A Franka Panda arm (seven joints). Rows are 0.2 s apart.
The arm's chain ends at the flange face. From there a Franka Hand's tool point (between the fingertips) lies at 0.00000 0.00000 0.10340 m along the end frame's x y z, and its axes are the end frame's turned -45 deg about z.
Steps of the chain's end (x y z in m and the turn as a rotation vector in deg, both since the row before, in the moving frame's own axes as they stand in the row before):
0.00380 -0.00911 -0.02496 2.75 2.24 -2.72
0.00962 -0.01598 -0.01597 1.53 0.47 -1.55
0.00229 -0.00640 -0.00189 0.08 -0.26 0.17
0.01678 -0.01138 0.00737 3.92 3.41 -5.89
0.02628 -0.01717 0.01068 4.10 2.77 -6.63
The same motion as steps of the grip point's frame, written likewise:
0.01547 -0.00456 -0.02516 0.36 3.53 -2.72
0.02064 -0.00588 -0.01601 0.75 1.41 -1.55
0.00592 -0.00334 -0.00189 0.24 -0.13 0.17
0.02920 0.00269 0.00695 0.36 5.18 -5.89
0.03936 0.00424 0.01030 0.94 4.86 -6.63

